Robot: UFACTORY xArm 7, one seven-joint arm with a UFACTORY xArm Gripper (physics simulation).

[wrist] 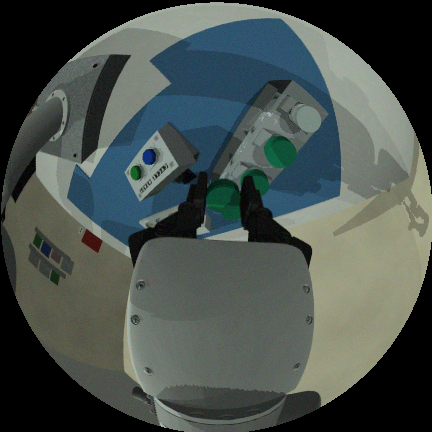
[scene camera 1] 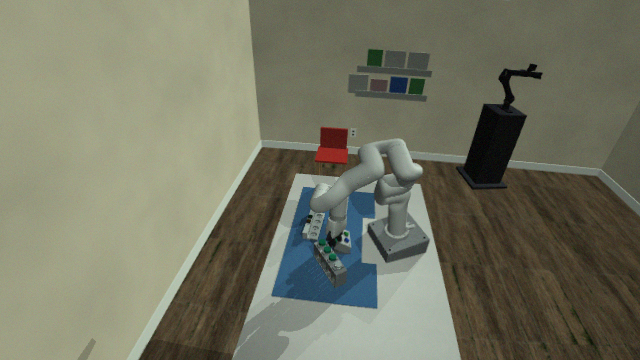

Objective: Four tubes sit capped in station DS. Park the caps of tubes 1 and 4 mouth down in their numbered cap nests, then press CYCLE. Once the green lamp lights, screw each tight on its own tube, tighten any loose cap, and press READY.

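Seen in the pictures: gripper, between the fingertips: (wrist: 223, 184) (scene camera 1: 335, 242); arm's base, origin of its link: (scene camera 1: 396, 230).
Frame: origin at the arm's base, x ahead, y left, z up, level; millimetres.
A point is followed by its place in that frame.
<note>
My gripper (scene camera 1: 334, 240) @(y 132, x 344, z 64 mm) (wrist: 223, 184) @(y 132, x 344, z 64 mm) is shut on a green cap (wrist: 223, 194) @(y 129, x 347, z 74 mm), held near the far end of station DS (scene camera 1: 341, 278) @(y 271, x 325, z -25 mm) (wrist: 242, 126) @(y 168, x 347, z -74 mm). Three other green caps sit on the station; in the wrist view, one (wrist: 280, 151) @(y 195, x 357, z 42 mm) is clear, another (wrist: 255, 180) @(y 153, x 374, z 43 mm) is partly behind a finger, and the third (wrist: 234, 214) @(y 99, x 407, z 43 mm) is partly behind the held cap. The station's near-end tube (scene camera 1: 338, 266) @(y 254, x 340, z 39 mm) (wrist: 305, 118) @(y 239, x 338, z 40 mm) shows a pale top without a green cap. The white nest block (scene camera 1: 314, 226) @(y -127, x 429, z -71 mm) has several round nests with no green cap visible. Tube numbers are unreadable.
The button box (scene camera 1: 343, 245) @(y 77, x 293, z -15 mm) (wrist: 156, 172) @(y 36, x 298, z -2 mm) stands beside the gripper, with a blue button (wrist: 149, 156) @(y 48, x 272, z -7 mm) and a green button (wrist: 135, 173) @(y 2, x 270, z -7 mm). A small black part (scene camera 1: 309, 218) @(y -154, x 457, z -34 mm) is at the nest block's side. The robot base (scene camera 1: 385, 248) @(y 108, x 84, z -16 mm) stands right of the blue mat (scene camera 1: 360, 295) @(y 330, x 241, z -79 mm).
</note>
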